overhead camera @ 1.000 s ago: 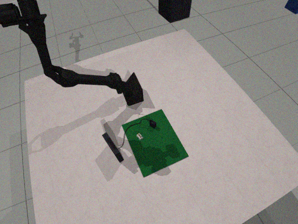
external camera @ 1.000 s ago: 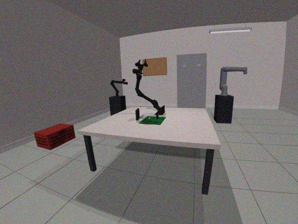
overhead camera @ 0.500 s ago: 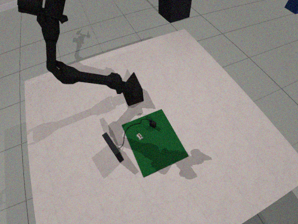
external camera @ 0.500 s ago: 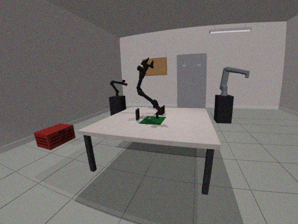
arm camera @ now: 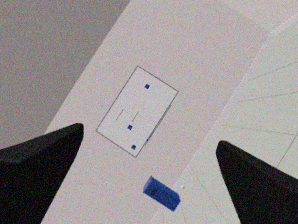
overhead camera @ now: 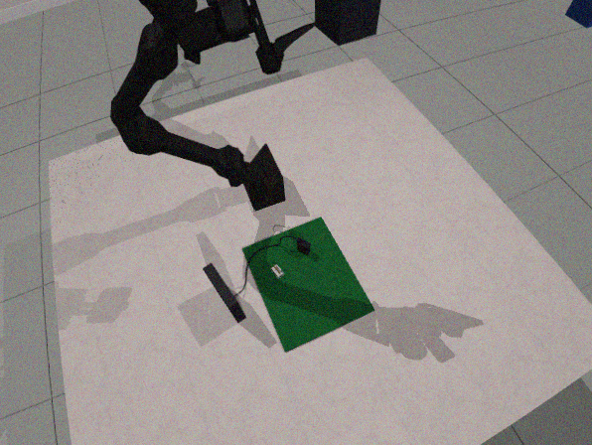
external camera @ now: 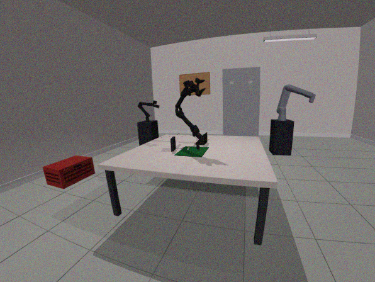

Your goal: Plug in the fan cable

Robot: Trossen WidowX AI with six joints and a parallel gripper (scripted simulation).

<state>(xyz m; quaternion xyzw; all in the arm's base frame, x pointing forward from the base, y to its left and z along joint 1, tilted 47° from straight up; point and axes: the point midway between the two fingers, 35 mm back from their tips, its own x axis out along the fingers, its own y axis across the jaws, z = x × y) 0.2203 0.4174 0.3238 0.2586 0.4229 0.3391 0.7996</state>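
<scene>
Now: the black plug 590 mm below my gripper tip, 90 mm ahead of it and 70 mm to the right of it. Round my gripper tip: black fan (560 mm below, 290 mm to the right, 130 mm ahead); white fan header (610 mm below, 160 mm to the right, 120 mm ahead); green board (630 mm below, 170 mm ahead, 110 mm to the right).
</scene>
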